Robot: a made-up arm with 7 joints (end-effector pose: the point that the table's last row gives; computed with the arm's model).
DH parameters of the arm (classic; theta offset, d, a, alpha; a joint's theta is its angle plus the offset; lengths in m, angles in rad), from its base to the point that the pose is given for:
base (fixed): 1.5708 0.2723 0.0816 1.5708
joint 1: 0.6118 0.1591 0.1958 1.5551
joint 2: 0 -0.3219 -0.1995 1.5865
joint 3: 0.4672 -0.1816 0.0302 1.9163
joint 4: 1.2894 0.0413 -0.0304 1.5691
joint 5: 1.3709 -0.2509 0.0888 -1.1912
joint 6: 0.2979 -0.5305 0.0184 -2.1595
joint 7: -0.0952 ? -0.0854 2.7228
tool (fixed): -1.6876 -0.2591 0 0
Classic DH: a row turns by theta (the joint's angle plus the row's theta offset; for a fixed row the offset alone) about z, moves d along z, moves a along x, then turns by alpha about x.
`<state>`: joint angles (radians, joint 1 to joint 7).
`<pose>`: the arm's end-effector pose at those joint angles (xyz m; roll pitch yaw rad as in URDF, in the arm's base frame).
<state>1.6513 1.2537 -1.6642 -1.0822 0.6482 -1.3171 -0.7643</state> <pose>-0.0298 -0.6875 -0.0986 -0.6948 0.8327 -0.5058</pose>
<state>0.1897 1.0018 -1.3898 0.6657 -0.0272 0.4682 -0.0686</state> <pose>-0.4935 -0.1639 0.4685 -0.9719 -0.5274 -3.0079</pose>
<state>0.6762 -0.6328 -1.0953 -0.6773 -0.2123 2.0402 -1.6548</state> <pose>0.1240 -0.6144 -0.0719 1.8615 1.0823 0.9980</pose>
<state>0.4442 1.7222 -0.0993 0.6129 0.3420 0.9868 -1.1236</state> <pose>-0.2805 -0.7912 0.7868 -1.9609 0.1807 -1.9715</pose>
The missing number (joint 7, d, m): -0.6113
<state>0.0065 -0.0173 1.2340 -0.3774 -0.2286 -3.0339 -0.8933</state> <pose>-0.2647 -0.2940 0.9185 -0.5412 -0.0492 -1.9061</pose>
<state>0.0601 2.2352 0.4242 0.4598 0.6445 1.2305 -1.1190</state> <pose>-0.1211 -0.6366 1.0204 -2.7976 -0.2912 -2.2689</pose>
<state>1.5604 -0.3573 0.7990 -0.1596 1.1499 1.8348 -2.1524</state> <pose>0.3103 -0.8958 -0.1101 1.9575 1.1630 1.4567</pose>
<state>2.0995 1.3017 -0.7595 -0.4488 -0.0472 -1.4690 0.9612</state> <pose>-0.1676 -0.3549 0.2801 0.9650 -1.1774 3.1155</pose>
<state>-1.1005 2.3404 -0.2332 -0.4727 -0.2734 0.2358 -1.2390</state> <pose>0.4473 0.5753 0.6483 1.1256 -1.1437 0.2161</pose>
